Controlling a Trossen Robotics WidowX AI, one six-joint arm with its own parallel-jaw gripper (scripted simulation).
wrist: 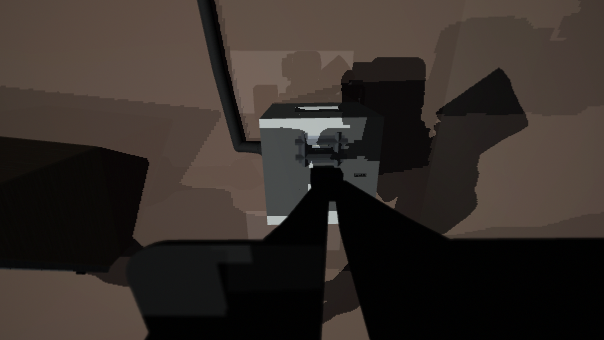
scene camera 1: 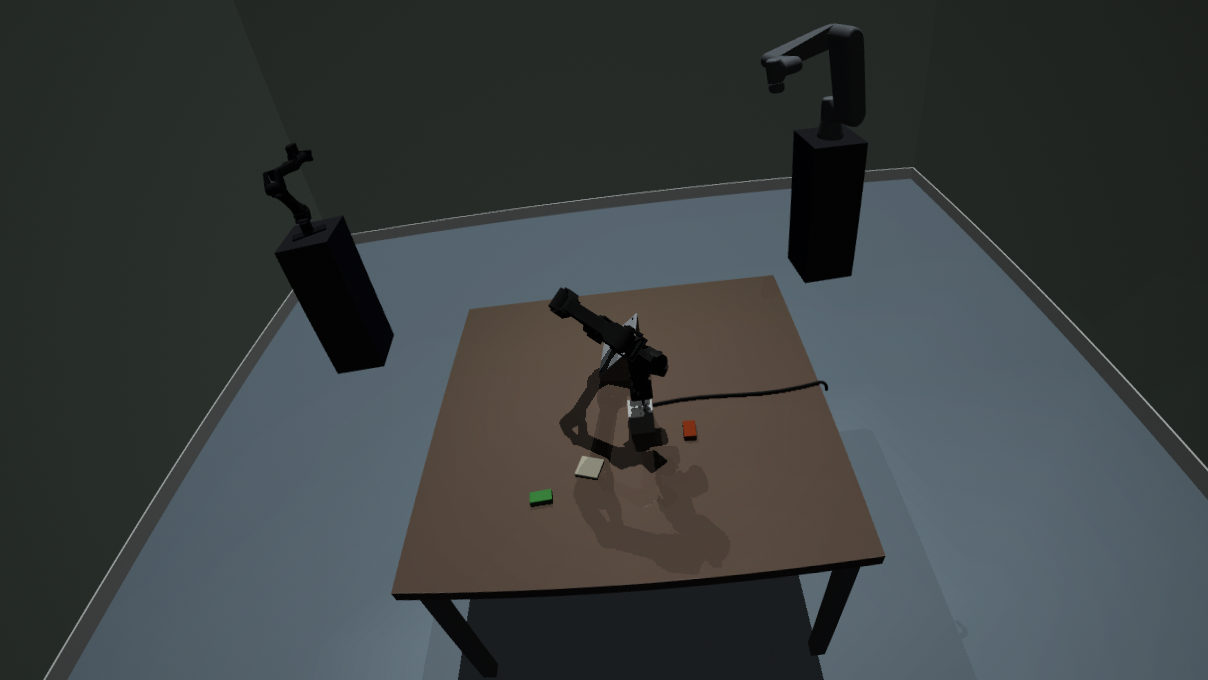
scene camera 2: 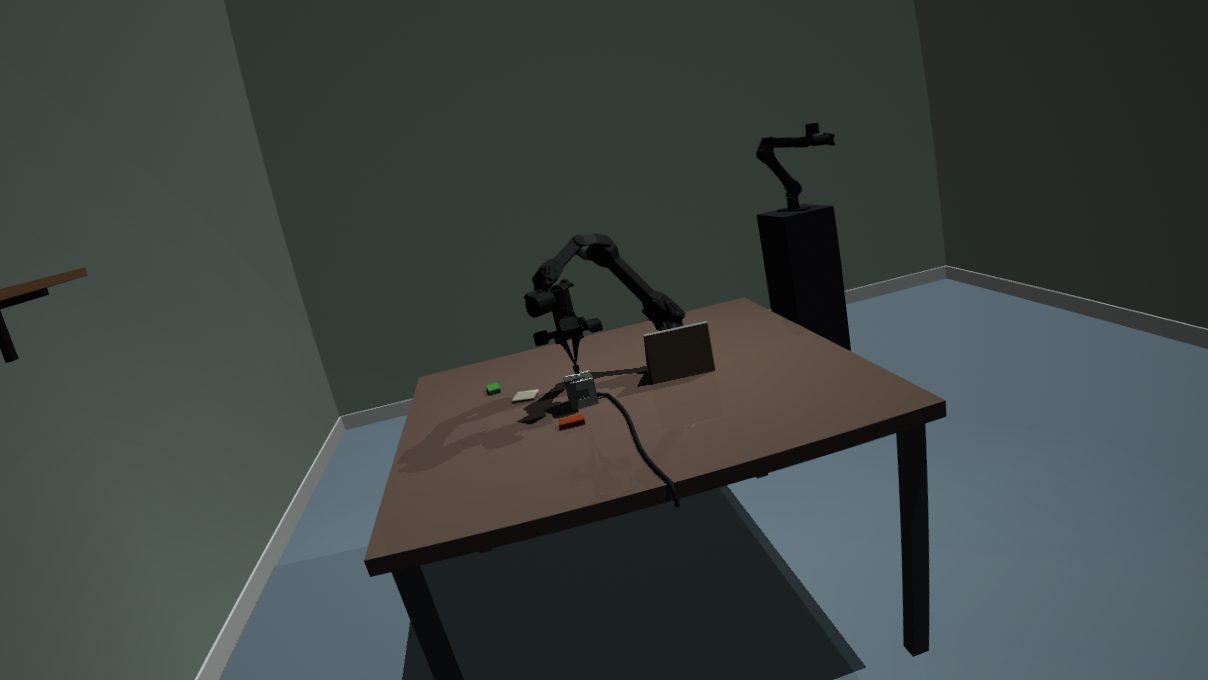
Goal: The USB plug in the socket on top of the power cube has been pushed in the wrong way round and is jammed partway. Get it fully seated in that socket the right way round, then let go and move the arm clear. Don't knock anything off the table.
Scene:
My gripper [scene camera 2: 574, 361] holds a dark USB plug.

